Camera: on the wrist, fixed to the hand. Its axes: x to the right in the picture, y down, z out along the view.
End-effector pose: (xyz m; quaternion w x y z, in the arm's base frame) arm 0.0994 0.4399 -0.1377 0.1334 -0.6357 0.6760 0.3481
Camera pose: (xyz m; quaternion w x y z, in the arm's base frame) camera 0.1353 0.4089 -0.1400 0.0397 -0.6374 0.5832 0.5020
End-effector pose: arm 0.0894 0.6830 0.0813 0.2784 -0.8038 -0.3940 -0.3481
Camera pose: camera 0.0612 0.6895 0.1190 0.0944 -0.8552 -0.3362 -0.3829
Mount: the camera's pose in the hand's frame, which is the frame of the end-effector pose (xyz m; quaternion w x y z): 0.0196 -0.0333 -0.0276 0.9795 -0.1961 -0.0463 -0.0070
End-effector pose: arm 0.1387 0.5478 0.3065 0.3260 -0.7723 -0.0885 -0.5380
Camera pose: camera 0.1091 0.5528 0.3433 0.1600 -0.8447 -0.0017 -0.5108
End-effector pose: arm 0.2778 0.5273 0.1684 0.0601 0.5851 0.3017 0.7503
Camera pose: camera 0.2378 0.5524 0.1638 0.1928 0.5939 0.1497 0.7666
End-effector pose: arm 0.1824 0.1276 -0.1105 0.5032 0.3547 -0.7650 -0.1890
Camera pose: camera 0.2143 0.0926 -0.1079 0.5257 0.2454 -0.7331 -0.3551
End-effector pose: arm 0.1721 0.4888 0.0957 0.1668 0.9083 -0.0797 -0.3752
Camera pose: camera 0.2061 0.5212 0.0891 0.3352 0.8401 -0.0059 -0.4264
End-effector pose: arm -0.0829 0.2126 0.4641 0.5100 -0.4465 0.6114 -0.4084
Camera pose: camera -0.1075 0.1860 0.4949 0.4374 -0.5605 0.6522 -0.2630
